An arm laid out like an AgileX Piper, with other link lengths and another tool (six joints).
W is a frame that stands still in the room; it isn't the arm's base.
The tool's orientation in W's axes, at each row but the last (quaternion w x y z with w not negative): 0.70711, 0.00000, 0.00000, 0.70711; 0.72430, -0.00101, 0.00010, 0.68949; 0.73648, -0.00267, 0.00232, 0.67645; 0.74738, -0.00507, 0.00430, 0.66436; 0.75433, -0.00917, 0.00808, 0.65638; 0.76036, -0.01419, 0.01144, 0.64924; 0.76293, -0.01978, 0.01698, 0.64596; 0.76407, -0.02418, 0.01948, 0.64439
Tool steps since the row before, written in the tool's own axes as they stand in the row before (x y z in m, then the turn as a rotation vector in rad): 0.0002, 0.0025, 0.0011, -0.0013, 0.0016, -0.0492; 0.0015, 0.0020, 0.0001, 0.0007, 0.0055, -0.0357; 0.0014, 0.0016, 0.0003, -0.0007, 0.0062, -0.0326; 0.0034, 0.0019, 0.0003, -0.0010, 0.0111, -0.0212; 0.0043, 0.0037, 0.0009, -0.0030, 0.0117, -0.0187; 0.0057, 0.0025, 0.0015, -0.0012, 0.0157, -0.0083; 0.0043, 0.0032, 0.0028, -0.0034, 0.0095, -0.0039; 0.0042, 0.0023, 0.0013, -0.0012, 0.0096, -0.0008
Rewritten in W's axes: -0.0025, 0.0002, 0.0011, -0.0016, -0.0013, -0.0492; -0.0019, 0.0016, 0.0001, -0.0054, 0.0009, -0.0357; -0.0015, 0.0015, 0.0003, -0.0062, -0.0004, -0.0326; -0.0015, 0.0036, 0.0003, -0.0111, 0.0000, -0.0212; -0.0031, 0.0048, 0.0008, -0.0120, -0.0018, -0.0187; -0.0016, 0.0061, 0.0013, -0.0157, 0.0010, -0.0084; -0.0024, 0.0049, 0.0025, -0.0099, -0.0020, -0.0038; -0.0016, 0.0046, 0.0010, -0.0097, 0.0004, -0.0008
